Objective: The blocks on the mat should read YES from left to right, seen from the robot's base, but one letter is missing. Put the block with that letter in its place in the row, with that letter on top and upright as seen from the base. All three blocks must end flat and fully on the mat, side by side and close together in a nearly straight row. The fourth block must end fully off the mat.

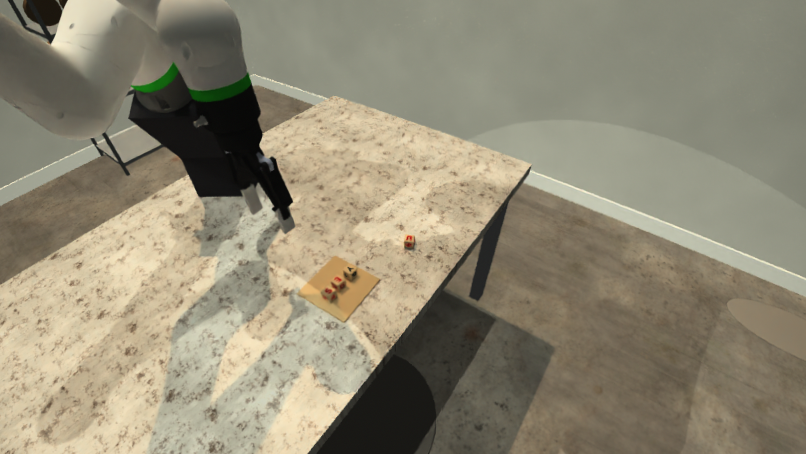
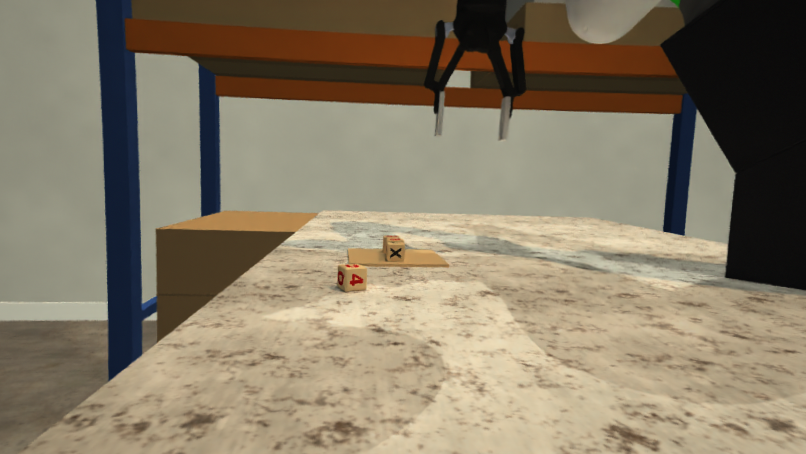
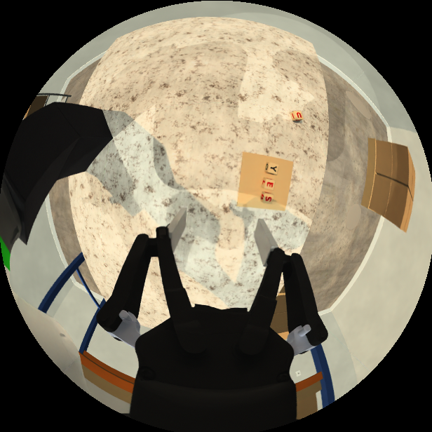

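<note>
The tan mat (image 1: 362, 293) (image 2: 429, 259) (image 3: 247, 172) bears three blocks in a nearly straight row. The Y block (image 1: 350, 272) (image 2: 395, 252) (image 3: 272, 168) is at one end, the E block (image 1: 337, 283) (image 3: 269, 184) is in the middle and the S block (image 1: 328, 293) (image 3: 267, 197) is at the other end. Their letters face up. A small gap shows between Y and E; E and S look closer. The fourth block (image 1: 409, 241) (image 2: 352, 278) (image 3: 297, 116), with a red U on top, lies off the mat on the table. My gripper (image 1: 270, 217) (image 2: 470, 137) (image 3: 221, 222) is open and empty, high above the table, beside the mat.
The speckled table (image 1: 360, 152) (image 2: 507, 360) (image 3: 200, 100) has an edge near the mat and the U block. The black robot pedestal (image 2: 767, 225) (image 3: 60, 145) stands at the other side. Cardboard boxes (image 2: 225, 253) (image 3: 390, 180) and a shelf rack (image 2: 121, 197) stand beyond the table.
</note>
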